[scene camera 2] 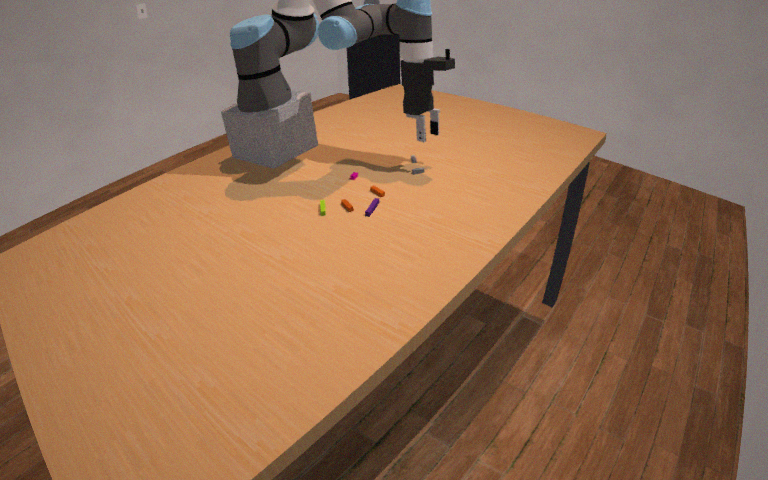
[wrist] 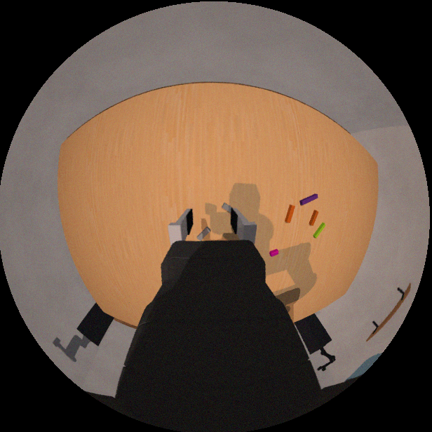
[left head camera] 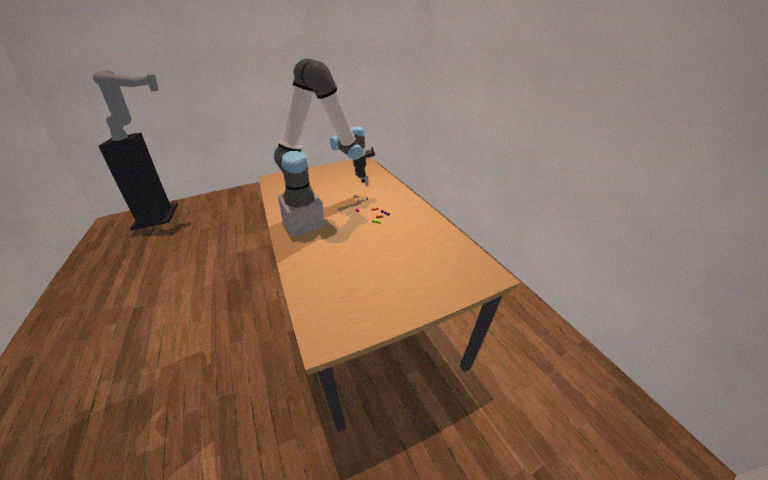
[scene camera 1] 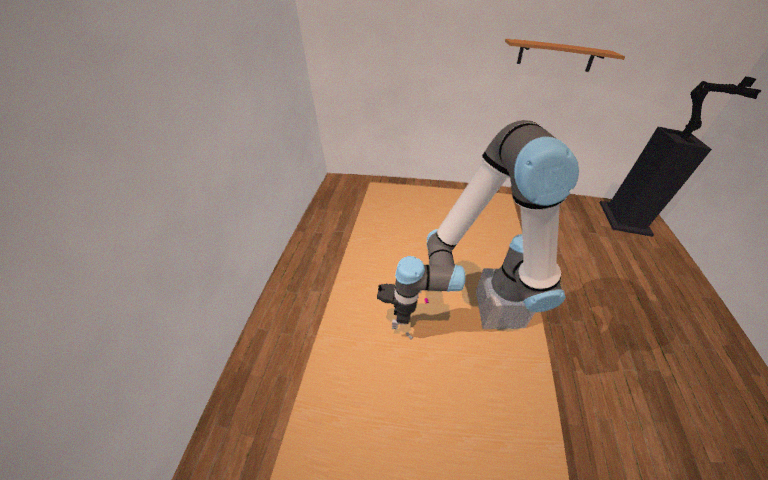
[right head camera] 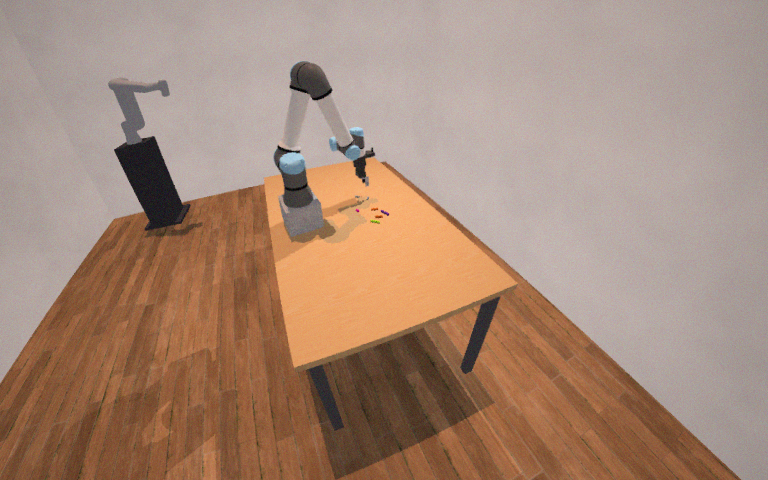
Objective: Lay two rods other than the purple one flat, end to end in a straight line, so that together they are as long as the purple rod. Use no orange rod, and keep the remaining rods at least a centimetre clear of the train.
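Places are measured from the arm's base along level axes (x ahead, y left, z up), in metres.
Pixels of known places: gripper, between the fingertips: [scene camera 2: 428, 137] [left head camera: 365, 184] [scene camera 1: 395, 321] [right head camera: 365, 184]; arm's base, origin of its link: [scene camera 2: 264, 101] [left head camera: 299, 198] [scene camera 1: 510, 285] [right head camera: 298, 199].
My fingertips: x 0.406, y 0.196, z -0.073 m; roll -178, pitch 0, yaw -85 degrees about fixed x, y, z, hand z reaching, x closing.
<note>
Ahead of a thing's pixels: the offset from my fingertips to its top centre. Level surfaces: height alone.
My gripper [scene camera 2: 428, 135] [wrist: 211, 215] is open and empty, above the table near two grey rods. In the wrist view one grey rod [wrist: 203, 233] lies between the fingers' outlines, lower down on the table; the other grey rod [wrist: 226, 206] is partly hidden by the right finger. The purple rod {0.042 m ahead, 0.233 m right, 0.072 m down} [scene camera 2: 372, 207] [wrist: 309, 199] lies to the right in the wrist view. One orange rod {0.001 m ahead, 0.177 m right, 0.072 m down} [scene camera 2: 377, 191] [wrist: 290, 214] and another orange rod {0.002 m back, 0.264 m right, 0.072 m down} [scene camera 2: 347, 205] [wrist: 314, 217] lie near it. A lime rod {0.035 m back, 0.304 m right, 0.072 m down} [scene camera 2: 322, 207] [wrist: 319, 230] and a short magenta rod {0.097 m back, 0.158 m right, 0.072 m down} [scene camera 2: 353, 176] [wrist: 274, 253] lie apart. All rods lie flat and separate.
The arm's grey base block [scene camera 2: 271, 133] [left head camera: 301, 215] stands on the wooden table {0.082 m down} [left head camera: 396, 283] [scene camera 2: 169, 294]. The arm's shadow falls across the table around the grey and magenta rods. A black pedestal [left head camera: 137, 181] with a small arm stands on the floor.
</note>
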